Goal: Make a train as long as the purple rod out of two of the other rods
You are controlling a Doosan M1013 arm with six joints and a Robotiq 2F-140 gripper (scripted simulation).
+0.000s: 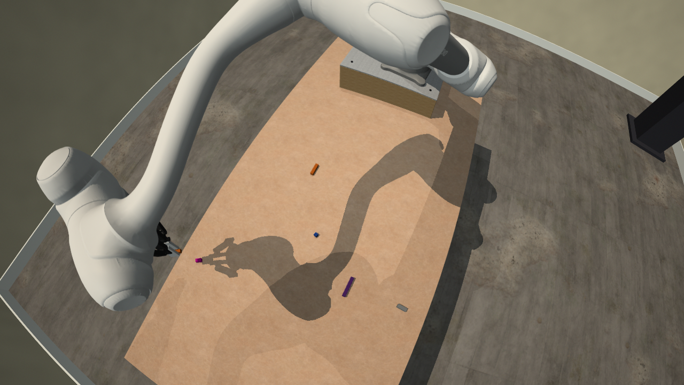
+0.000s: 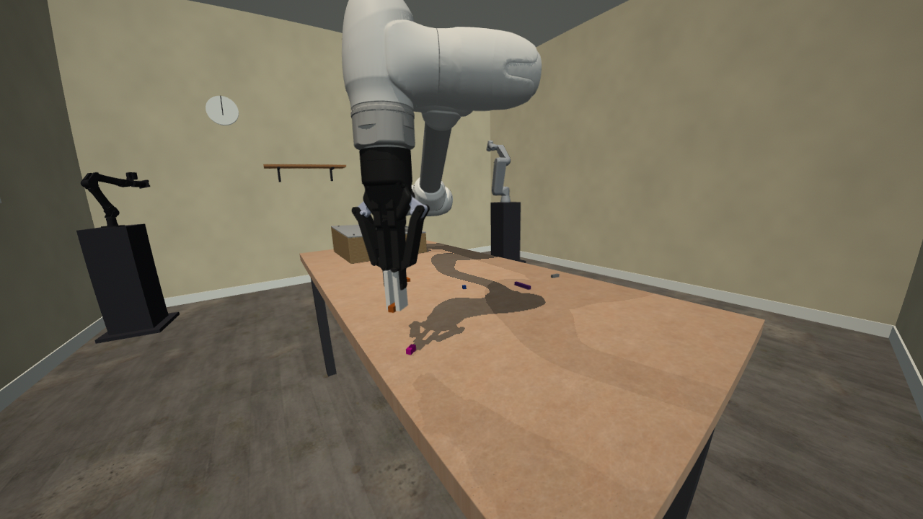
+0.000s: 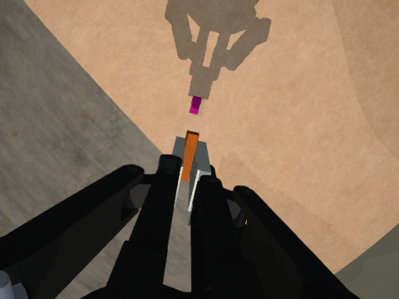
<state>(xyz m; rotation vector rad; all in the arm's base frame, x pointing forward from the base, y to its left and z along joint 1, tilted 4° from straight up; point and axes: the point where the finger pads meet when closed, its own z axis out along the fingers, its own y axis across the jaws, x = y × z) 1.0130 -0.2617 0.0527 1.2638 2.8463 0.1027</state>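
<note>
Now: the magenta rod 13 cm below my hand, 2 cm to the left of it and 2 cm behind it. Also, from my hand: purple rod 44 cm to the left, 20 cm behind, 13 cm below; then blue rod 29 cm to the left, 29 cm behind, 13 cm below; then orange rod 3 cm below.
</note>
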